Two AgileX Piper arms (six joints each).
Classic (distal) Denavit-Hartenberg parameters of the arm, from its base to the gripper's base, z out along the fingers. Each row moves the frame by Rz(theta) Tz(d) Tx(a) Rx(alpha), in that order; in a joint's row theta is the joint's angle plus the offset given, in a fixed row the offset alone. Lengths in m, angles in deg.
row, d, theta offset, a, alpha
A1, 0.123, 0, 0, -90
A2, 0, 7.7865, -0.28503, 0
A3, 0, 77.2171, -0.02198, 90
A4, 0.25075, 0, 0, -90
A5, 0, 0, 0, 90
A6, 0.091, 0, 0, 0
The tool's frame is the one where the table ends.
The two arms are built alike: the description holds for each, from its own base.
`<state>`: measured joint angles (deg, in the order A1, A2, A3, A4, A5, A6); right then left.
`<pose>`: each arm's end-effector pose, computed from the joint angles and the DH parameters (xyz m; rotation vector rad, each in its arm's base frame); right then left.
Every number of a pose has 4 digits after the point. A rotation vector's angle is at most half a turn.
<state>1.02 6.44 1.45 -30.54 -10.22 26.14 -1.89 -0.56 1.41 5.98 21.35 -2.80</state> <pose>0.0652 0.0094 0.2117 -0.1376 1.4613 0.0239 0.0527 0.0017 0.1722 0.0499 1.8686 0.0461</pose>
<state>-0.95 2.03 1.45 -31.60 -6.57 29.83 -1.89 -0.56 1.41 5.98 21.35 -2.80</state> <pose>0.0594 0.0045 0.2115 -0.0574 1.4456 0.0069 0.0527 0.0017 0.1722 0.0499 1.8686 0.0461</pose>
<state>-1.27 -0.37 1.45 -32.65 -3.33 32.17 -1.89 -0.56 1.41 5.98 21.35 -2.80</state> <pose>0.0564 0.0016 0.2095 -0.0150 1.4535 -0.0016 0.0527 0.0017 0.1722 0.0499 1.8686 0.0461</pose>
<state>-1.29 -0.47 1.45 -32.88 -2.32 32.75 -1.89 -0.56 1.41 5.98 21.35 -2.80</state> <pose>0.0564 0.0007 0.2082 -0.0028 1.4667 -0.0038 0.0527 0.0017 0.1722 0.0499 1.8686 0.0461</pose>
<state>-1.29 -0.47 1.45 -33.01 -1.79 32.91 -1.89 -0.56 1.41 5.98 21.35 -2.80</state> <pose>0.0565 0.0003 0.2075 0.0017 1.4745 -0.0070 0.0527 0.0017 0.1722 0.0499 1.8686 0.0461</pose>
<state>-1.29 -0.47 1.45 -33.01 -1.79 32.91 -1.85 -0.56 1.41 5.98 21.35 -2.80</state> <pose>0.0565 0.0003 0.2075 0.0017 1.4745 -0.0070 0.0527 0.0017 0.1722 0.0492 1.8686 0.0466</pose>
